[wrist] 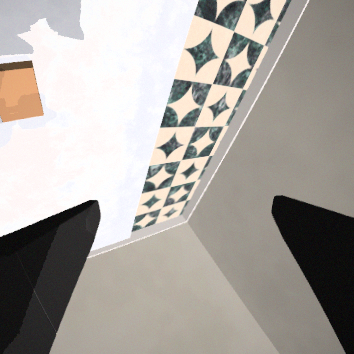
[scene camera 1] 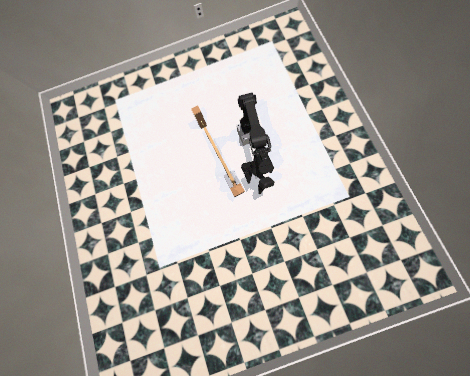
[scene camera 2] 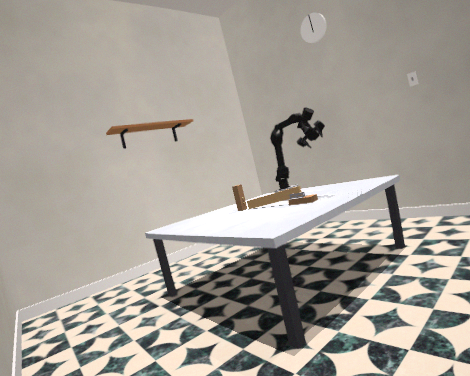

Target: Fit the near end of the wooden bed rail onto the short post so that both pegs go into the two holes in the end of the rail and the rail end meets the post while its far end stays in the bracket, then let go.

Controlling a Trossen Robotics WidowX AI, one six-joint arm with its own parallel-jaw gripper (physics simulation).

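Places are measured from the arm's base along level axes (x right, y back, z down), in centimetres.
Where they show: gripper, between the fingertips: [wrist: 187, 206] [scene camera 1: 254, 188] [scene camera 2: 316, 142]; arm's base, origin of its link: [scene camera 1: 247, 128] [scene camera 2: 284, 188].
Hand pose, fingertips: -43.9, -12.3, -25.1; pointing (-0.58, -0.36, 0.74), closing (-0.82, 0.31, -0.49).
Observation:
Each offset is from my fingertips to the centre of the thing, as dx, dy, dz. "*": to the spot under its first point. Level surfaces: height alone.
The wooden rail {+34.4, -11.6, +27.9} [scene camera 1: 218, 154] [scene camera 2: 272, 197] lies low over the table. Its near end is beside the upright short post {* +60.3, -14.7, +23.0} [scene camera 1: 201, 119] [scene camera 2: 239, 197]. A narrow gap shows between them in scene camera 2; the pegs and holes are too small to make out. Its far end is at the grey bracket [scene camera 2: 297, 195] by a low wooden block {+12.7, -8.5, +31.3} [scene camera 1: 237, 190] [scene camera 2: 303, 200]; how it sits there is unclear. My gripper [scene camera 1: 254, 186] [scene camera 2: 315, 141] [wrist: 187, 206] is open and empty, high above the table, near the block's side of the rail. Part of an orange wooden piece shows at the wrist view's left edge.
The white table {dz +33.1} [scene camera 1: 175, 220] [scene camera 2: 215, 227] [wrist: 100, 150] carries the arm's base beside the rail. The black arm [scene camera 1: 252, 120] [scene camera 2: 280, 155] rises from there and bends over. A wooden wall shelf [scene camera 2: 150, 126] and a clock [scene camera 2: 313, 28] are on the walls, away from the table.

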